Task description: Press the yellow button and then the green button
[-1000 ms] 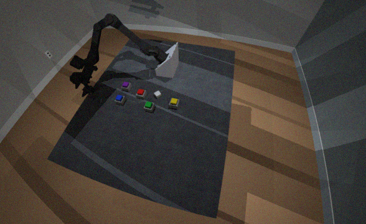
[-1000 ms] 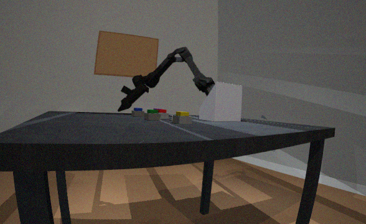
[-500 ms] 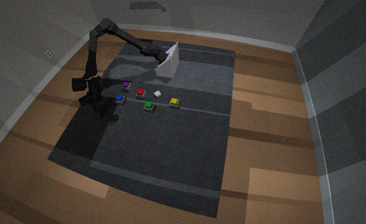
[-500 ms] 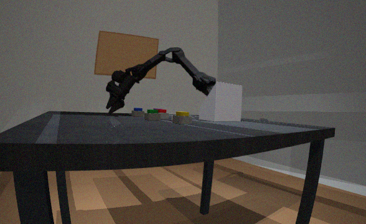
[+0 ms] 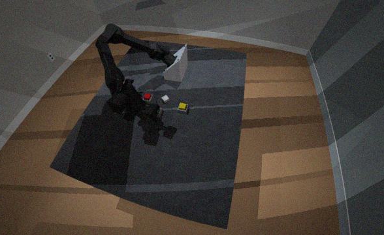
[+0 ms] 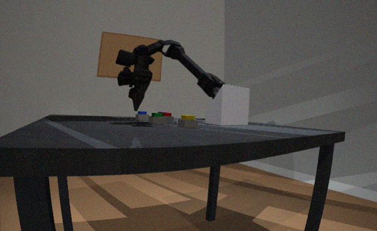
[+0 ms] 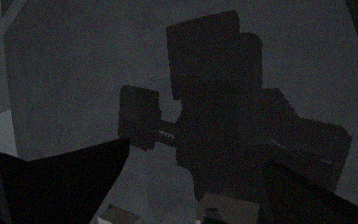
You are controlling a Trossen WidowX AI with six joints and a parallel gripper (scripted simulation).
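The yellow button lies 14 cm behind my gripper tip, 11 cm to the left of it and 3 cm below it. Round my gripper tip: red button 15 cm behind, 10 cm to the right, 3 cm below; white block 18 cm behind, 5 cm below; green button 8 cm behind, 1 cm to the right, 3 cm below.
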